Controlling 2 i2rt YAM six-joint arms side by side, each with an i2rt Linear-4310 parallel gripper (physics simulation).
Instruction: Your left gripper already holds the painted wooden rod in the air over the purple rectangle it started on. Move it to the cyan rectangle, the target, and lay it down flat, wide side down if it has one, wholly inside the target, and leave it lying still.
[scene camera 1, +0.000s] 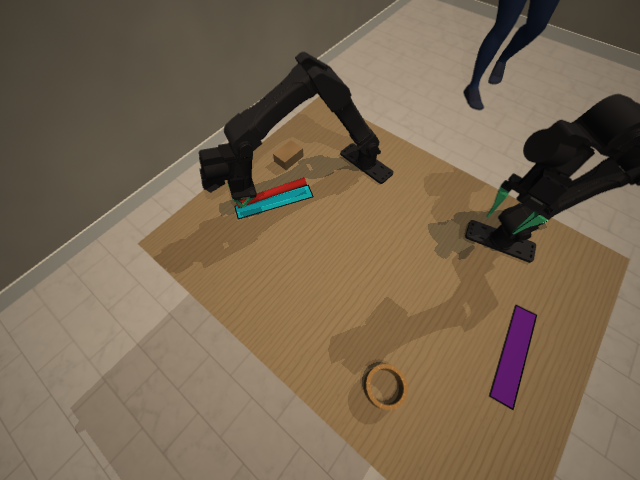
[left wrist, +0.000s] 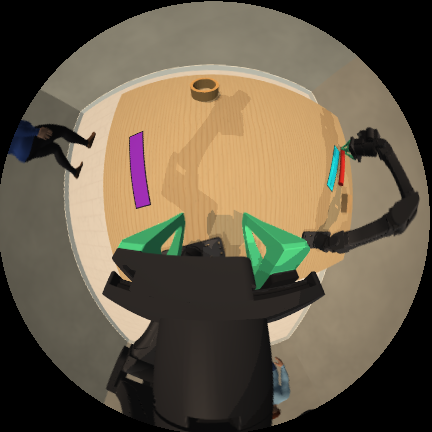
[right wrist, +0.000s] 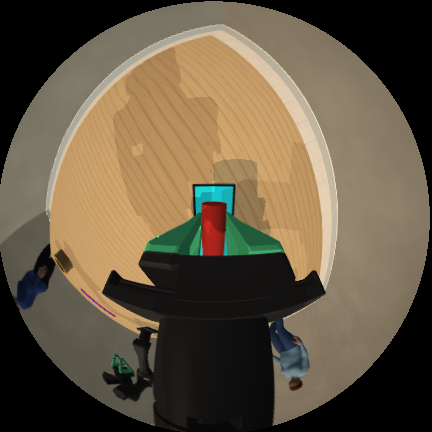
Observation:
In view: my left gripper (scene camera 1: 499, 225), my right gripper (right wrist: 213, 216), a red rod (right wrist: 213, 213), a cyan rectangle (right wrist: 201, 192) and a purple rectangle (left wrist: 136, 154).
My left gripper is seen too in the left wrist view (left wrist: 213, 217).

